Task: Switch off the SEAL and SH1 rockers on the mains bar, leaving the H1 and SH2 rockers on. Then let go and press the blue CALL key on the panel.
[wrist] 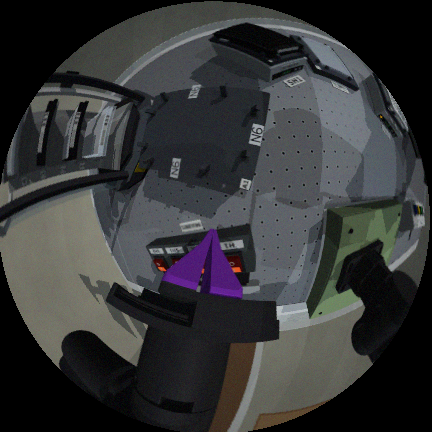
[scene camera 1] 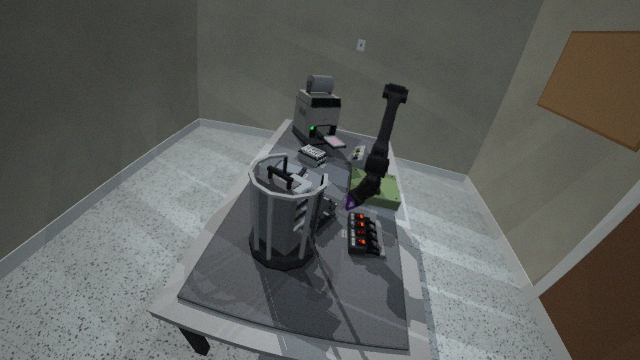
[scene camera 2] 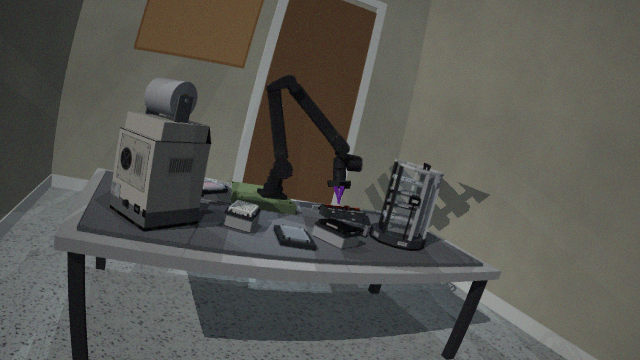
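Where they show: gripper, fingertip midpoint: (wrist: 211,232) (scene camera 1: 346,209) (scene camera 2: 338,204); arm's base, link origin: (wrist: 359,264) (scene camera 2: 271,195).
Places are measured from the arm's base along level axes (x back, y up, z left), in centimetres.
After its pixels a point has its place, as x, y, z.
The mains bar (scene camera 1: 354,245) {-10.8, -0.1, 42.2} (scene camera 2: 345,214) (wrist: 245,235) {-12.2, 0.0, 22.8} lies near the table edge beside the green base. In scene camera 1, three rockers glow orange; the third from the arm's side, SH1 (scene camera 1: 361,232) {-8.0, 1.1, 35.6}, is dark red. In the wrist view, the H1 rocker (wrist: 234,263) {-8.6, 1.1, 24.9} and SH2 rocker (wrist: 159,264) {-8.6, 1.1, 40.0} show orange; the fingers hide SEAL and part of SH1. My gripper (scene camera 1: 349,205) {-14.8, 3.4, 25.7} (scene camera 2: 339,201) {-14.8, 3.4, 25.7} (wrist: 211,232) {-14.8, 3.4, 25.7} is shut and empty, its purple tips pointing down close above the bar. Whether they touch it is unclear. The key panel (scene camera 1: 361,149) {-3.0, 3.2, -37.3} (wrist: 418,218) stands beyond the green base.
A caged carousel (scene camera 1: 280,220) {-38.2, 19.8, 55.4} (scene camera 2: 410,205) (wrist: 115,135) {-36.3, 1.8, 40.3} stands across from the bar. A dark plate with pegs (wrist: 205,130) {-25.8, 2.0, 23.4} lies between. The green base (scene camera 1: 390,192) {10.6, 0.4, 2.2} (scene camera 2: 287,205) {-11.1, -0.7, 3.3} (wrist: 337,235) {-8.3, -0.9, 7.9} carries the arm. A large printer-like machine (scene camera 1: 312,112) {-38.0, 20.1, -42.6} (scene camera 2: 175,170) {-46.2, 14.7, -53.9} stands at the far end.
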